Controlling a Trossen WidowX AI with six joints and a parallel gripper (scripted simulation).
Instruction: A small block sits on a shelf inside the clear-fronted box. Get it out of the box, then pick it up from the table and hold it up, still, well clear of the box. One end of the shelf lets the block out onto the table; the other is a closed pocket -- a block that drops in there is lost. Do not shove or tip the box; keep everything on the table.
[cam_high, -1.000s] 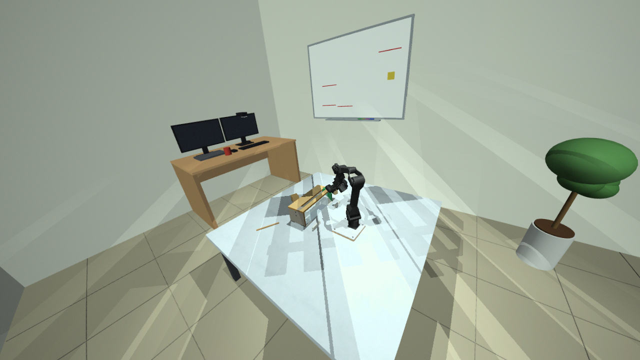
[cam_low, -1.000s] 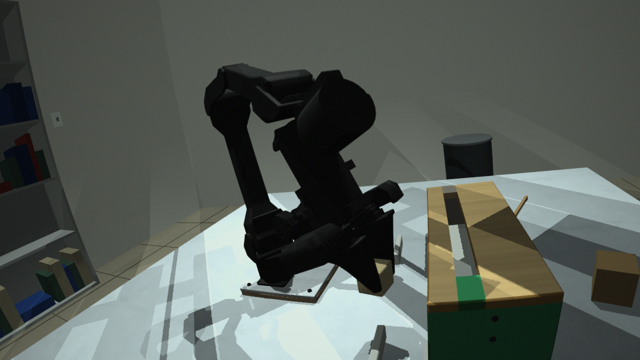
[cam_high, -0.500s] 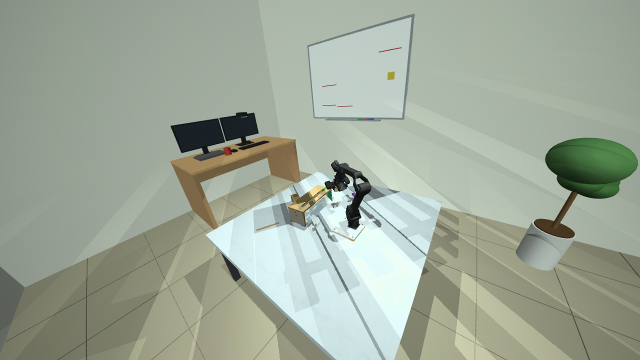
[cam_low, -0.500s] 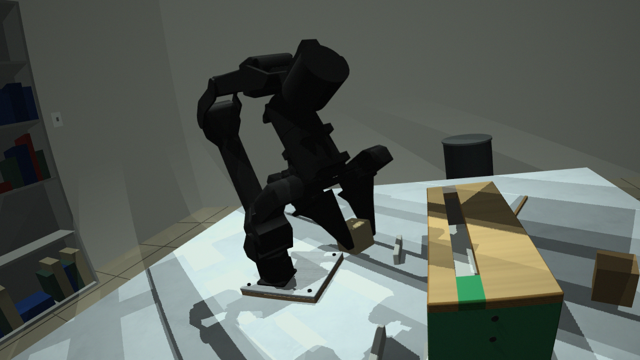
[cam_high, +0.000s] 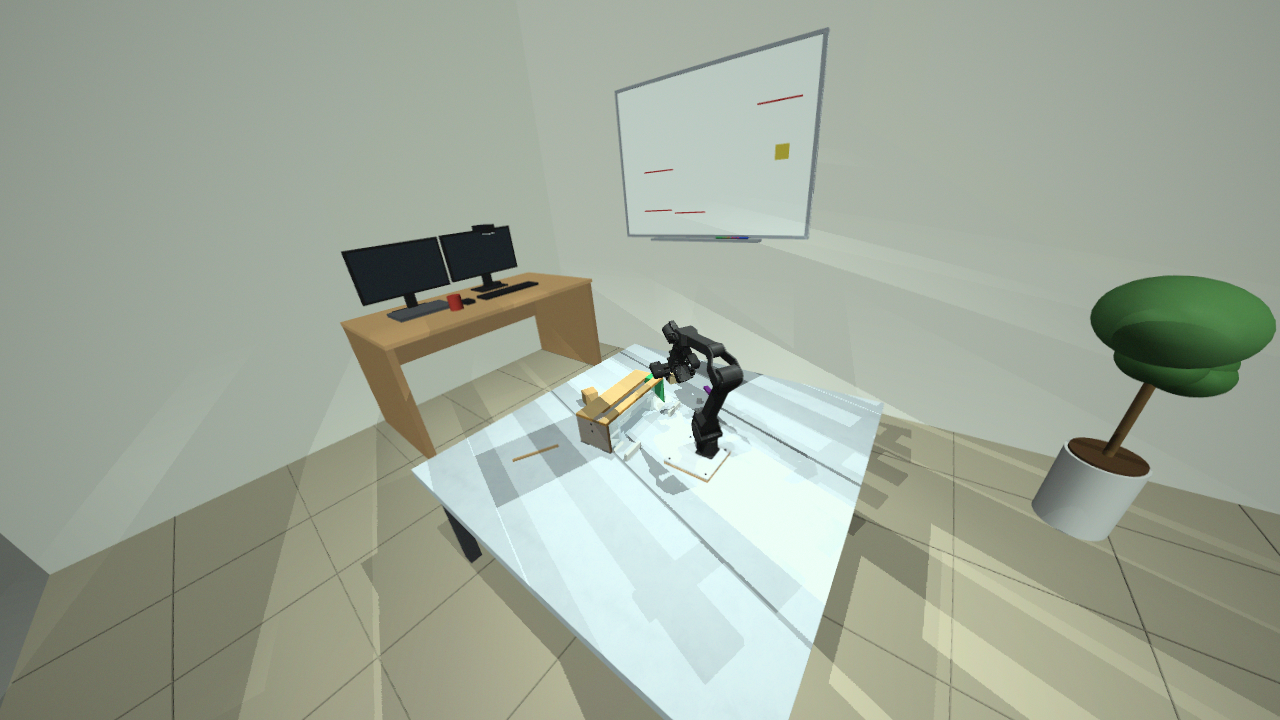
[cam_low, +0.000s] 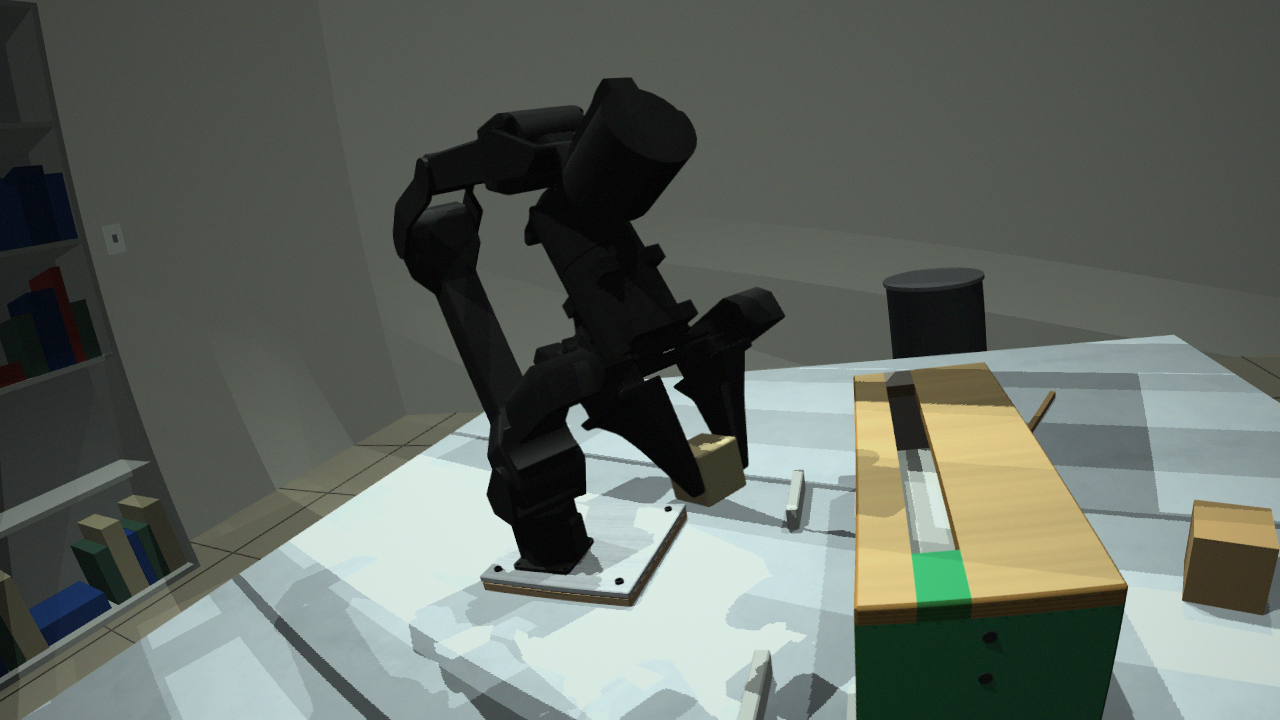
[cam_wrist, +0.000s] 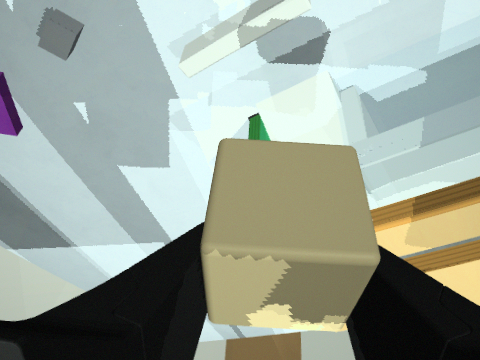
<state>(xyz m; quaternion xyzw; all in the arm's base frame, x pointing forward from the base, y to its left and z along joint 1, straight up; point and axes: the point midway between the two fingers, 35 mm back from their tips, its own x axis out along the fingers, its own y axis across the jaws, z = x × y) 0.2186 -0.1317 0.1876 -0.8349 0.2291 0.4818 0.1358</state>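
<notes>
My gripper tip is 1 cm past the small pale block, 1 cm to the right of it and 1 cm below it. Also, from my gripper tip: brown cube: 37 cm ahead, 10 cm to the left, 14 cm below; box: 10 cm ahead, 13 cm to the left, 11 cm below; purple piece: 4 cm behind, 24 cm to the right, 17 cm below.
</notes>
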